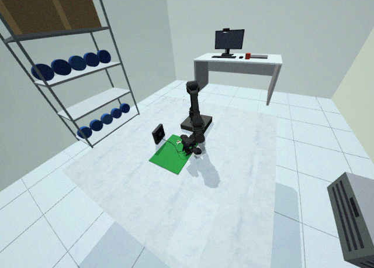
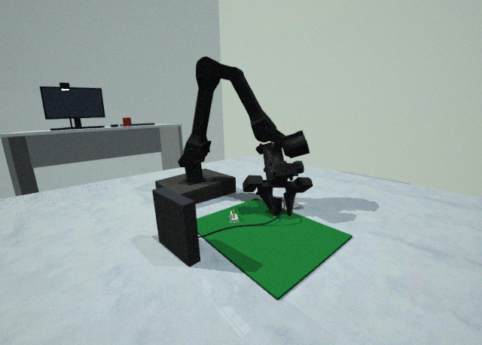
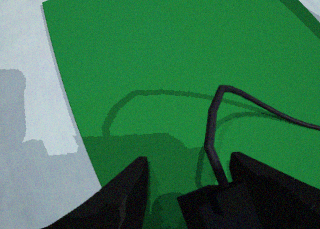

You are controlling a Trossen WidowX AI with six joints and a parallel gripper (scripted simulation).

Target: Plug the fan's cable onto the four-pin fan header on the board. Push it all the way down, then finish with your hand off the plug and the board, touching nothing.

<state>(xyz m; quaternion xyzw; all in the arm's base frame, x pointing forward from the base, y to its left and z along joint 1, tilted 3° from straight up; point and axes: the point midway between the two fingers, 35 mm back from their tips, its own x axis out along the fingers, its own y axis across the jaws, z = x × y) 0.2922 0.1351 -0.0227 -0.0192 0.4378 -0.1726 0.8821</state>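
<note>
Right now the black plug is 30 mm behind my gripper tip and 10 mm above it. Round my gripper tip: green board 20 mm ahead, 80 mm to the right, 20 mm below; white four-pin header 60 mm behind, 110 mm to the right, 10 mm below; black fan 10 mm behind, 260 mm to the right, 50 mm above.
</note>
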